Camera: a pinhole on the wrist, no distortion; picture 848 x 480 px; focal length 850.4 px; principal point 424.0 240.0 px. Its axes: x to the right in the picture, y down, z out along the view. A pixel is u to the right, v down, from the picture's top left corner.
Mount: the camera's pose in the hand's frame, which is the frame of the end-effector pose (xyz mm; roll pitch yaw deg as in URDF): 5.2 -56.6 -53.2 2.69 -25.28 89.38
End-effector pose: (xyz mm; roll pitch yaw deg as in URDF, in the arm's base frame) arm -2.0 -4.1 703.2 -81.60 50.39 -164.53
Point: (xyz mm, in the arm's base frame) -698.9 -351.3 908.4
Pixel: outside the picture
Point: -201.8 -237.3 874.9
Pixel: 209.0 210.9
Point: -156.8 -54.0 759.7
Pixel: outside the picture
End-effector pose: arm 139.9 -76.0 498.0 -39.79 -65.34 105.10
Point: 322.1 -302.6 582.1
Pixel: 68.7 402.5
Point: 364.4 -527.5 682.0
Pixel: 164.8 347.9
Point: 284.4 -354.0 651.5
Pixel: 231.2 257.5
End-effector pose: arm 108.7 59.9 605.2 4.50 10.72 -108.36
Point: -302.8 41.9 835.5
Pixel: 165.8 87.1
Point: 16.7 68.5 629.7
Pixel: 512.9 179.3
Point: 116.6 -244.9 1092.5
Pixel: outside the picture
